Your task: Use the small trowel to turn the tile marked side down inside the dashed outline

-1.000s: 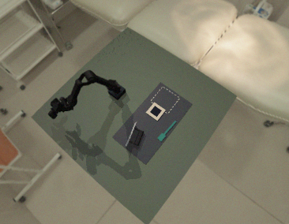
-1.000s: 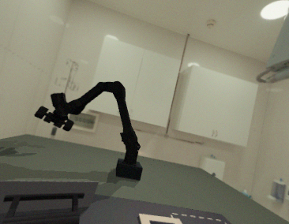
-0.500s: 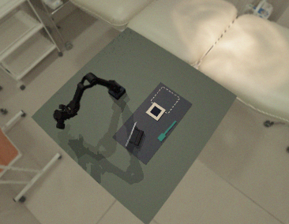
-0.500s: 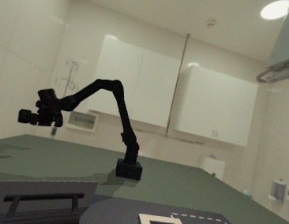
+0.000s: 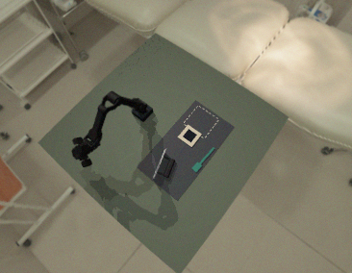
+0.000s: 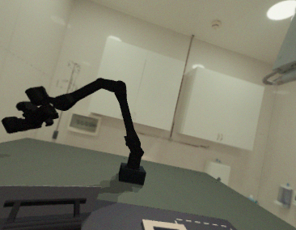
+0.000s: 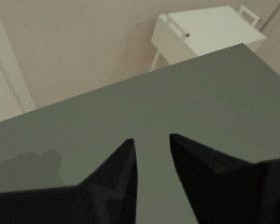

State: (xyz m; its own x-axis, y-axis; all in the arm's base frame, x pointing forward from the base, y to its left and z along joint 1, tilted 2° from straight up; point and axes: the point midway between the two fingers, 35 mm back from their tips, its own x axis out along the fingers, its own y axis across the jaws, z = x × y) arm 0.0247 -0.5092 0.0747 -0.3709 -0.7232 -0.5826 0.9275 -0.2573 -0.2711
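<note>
Now: the dark grey mat 610 mm to the left of my gripper tip, 380 mm ahead of it and 120 mm below it. Also, from my gripper tip: teal trowel (620 mm to the left, 520 mm ahead, 90 mm below); tan tile (670 mm to the left, 340 mm ahead, 90 mm below).
</note>
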